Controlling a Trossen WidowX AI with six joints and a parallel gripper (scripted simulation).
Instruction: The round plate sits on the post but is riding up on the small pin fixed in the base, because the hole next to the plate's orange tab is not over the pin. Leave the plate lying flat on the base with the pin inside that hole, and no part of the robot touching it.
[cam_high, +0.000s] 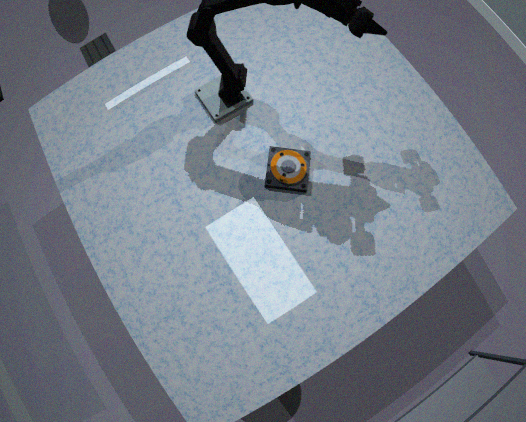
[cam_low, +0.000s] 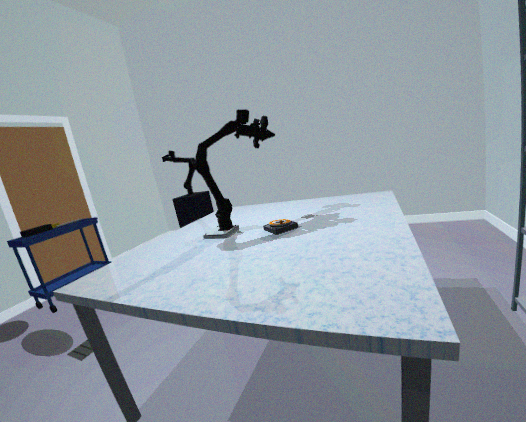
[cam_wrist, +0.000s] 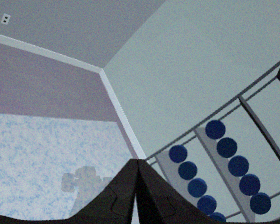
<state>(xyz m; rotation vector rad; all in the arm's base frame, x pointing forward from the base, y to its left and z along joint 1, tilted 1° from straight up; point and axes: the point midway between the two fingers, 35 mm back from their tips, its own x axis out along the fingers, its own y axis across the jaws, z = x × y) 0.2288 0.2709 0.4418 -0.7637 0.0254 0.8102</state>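
The square base is 5 cm ahead of my gripper tip, 27 cm to the right of it and 43 cm below it.
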